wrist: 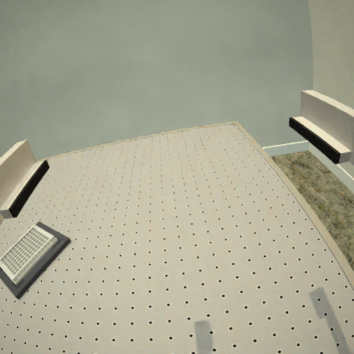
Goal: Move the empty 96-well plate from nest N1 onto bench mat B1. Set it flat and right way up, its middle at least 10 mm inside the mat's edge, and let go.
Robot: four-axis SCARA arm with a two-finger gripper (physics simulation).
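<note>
A pale 96-well plate (pixel 29 251) sits in a dark grey nest (pixel 44 268) at the lower left of the wrist view, on the perforated bench top. I cannot tell from the view whether this nest is N1. My gripper (pixel 162 124) is open, with its two black-padded fingers wide apart at the left and right of the view. No plate is between the fingers. The gripper is high above the bench, and the plate lies below the left finger. Bench mat B1 does not show in this view.
The perforated bench top (pixel 165 220) spans the middle and bottom of the view. Its far edge and right edge show, with a brownish floor (pixel 312 187) beyond the right edge and a grey-green wall (pixel 150 70) behind. Grey shadow-like patches lie on the bench at the bottom right.
</note>
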